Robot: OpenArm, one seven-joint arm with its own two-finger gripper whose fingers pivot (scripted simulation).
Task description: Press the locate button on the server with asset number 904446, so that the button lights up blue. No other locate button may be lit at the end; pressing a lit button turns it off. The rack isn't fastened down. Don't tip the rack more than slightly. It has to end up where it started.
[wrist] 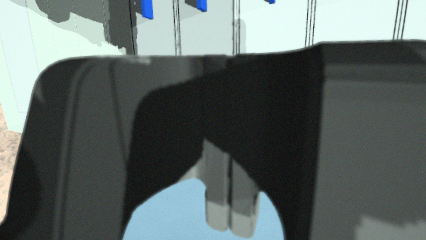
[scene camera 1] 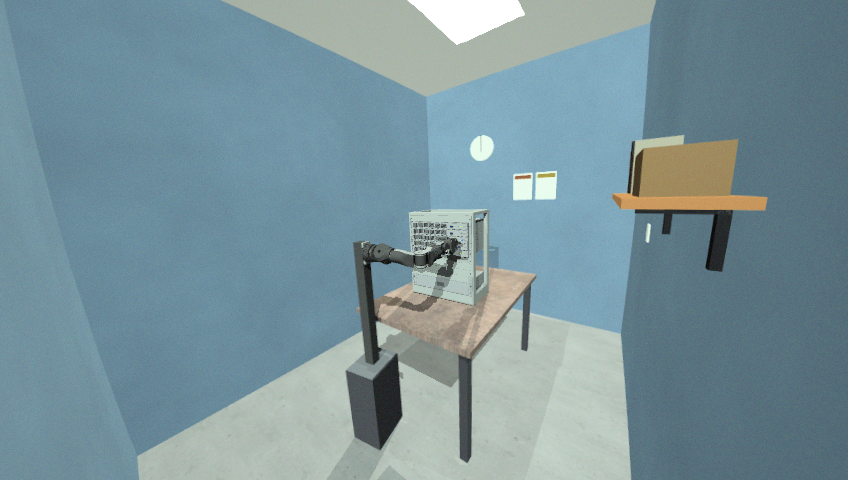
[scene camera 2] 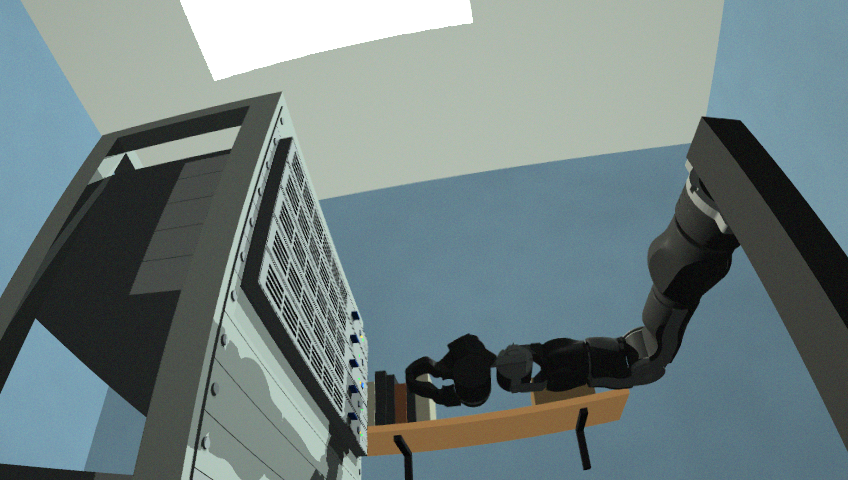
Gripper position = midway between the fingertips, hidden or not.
Note:
In view: the gripper (scene camera 2: 407,382).
The gripper shows as well in the wrist view (wrist: 239,143).

